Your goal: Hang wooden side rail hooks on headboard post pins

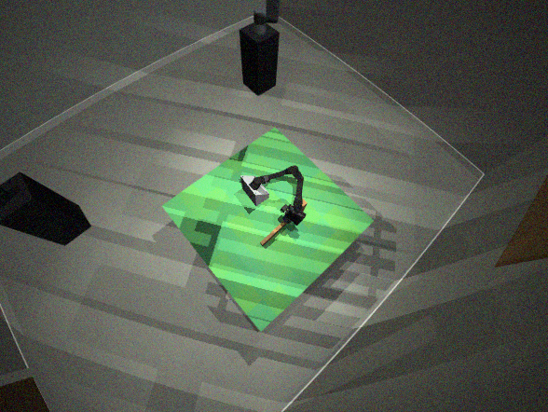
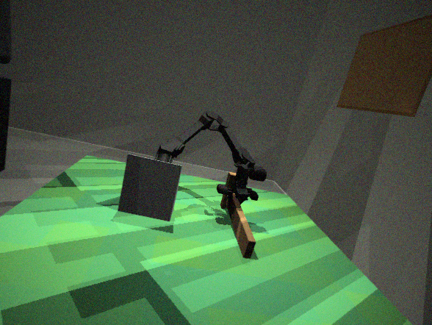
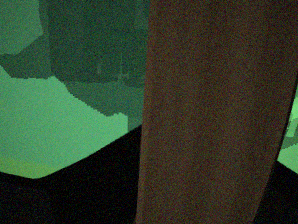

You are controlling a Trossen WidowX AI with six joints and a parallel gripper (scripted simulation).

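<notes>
Right now my gripper tip is 12 cm to the right of the headboard post and 4 cm below it.
</notes>
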